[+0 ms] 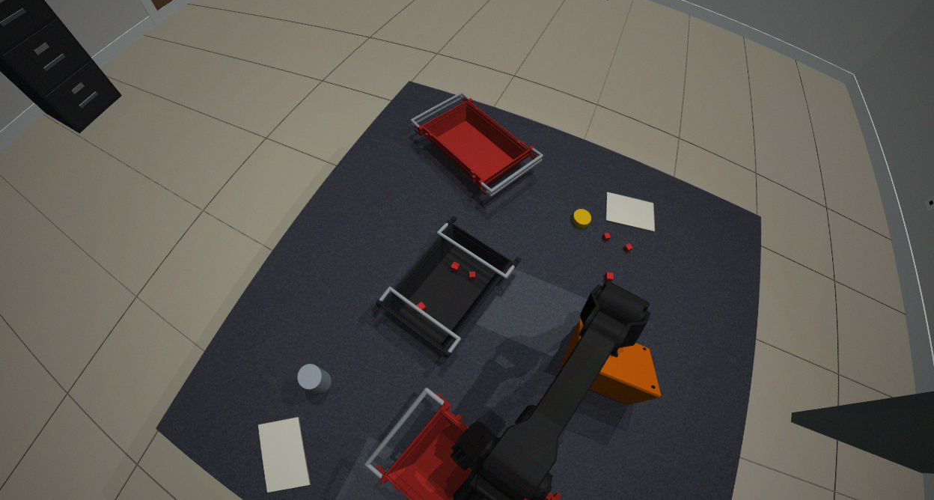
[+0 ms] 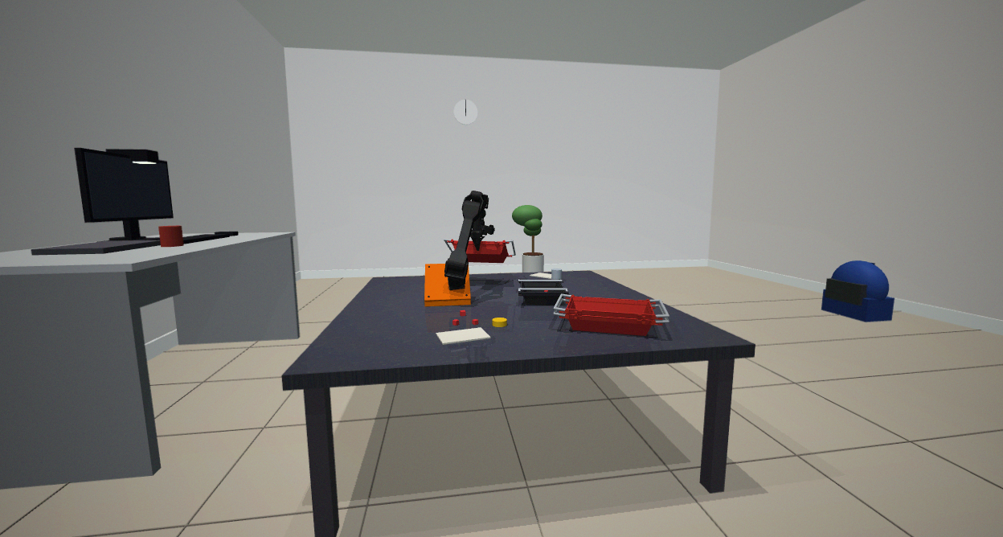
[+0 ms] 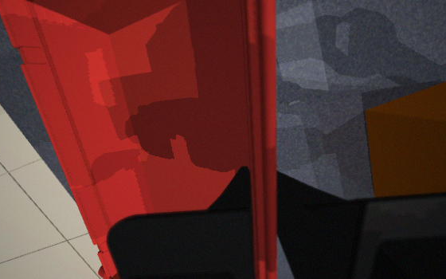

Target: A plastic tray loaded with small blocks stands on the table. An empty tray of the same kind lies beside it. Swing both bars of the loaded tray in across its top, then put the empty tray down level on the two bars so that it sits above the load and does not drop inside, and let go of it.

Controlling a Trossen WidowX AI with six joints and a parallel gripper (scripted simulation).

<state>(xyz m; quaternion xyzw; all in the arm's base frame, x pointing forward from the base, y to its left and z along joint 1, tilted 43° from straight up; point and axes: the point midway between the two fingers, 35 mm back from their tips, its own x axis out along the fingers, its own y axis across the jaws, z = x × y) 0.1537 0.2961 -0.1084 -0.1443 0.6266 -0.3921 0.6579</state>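
The red tray is 8 cm to the left of my gripper tip, 3 cm ahead of it and 1 cm below it. From my gripper tip the other things lie so: yellow disc 64 cm to the right, 17 cm below, 3 cm behind; grey cylinder 42 cm ahead, 15 cm below.
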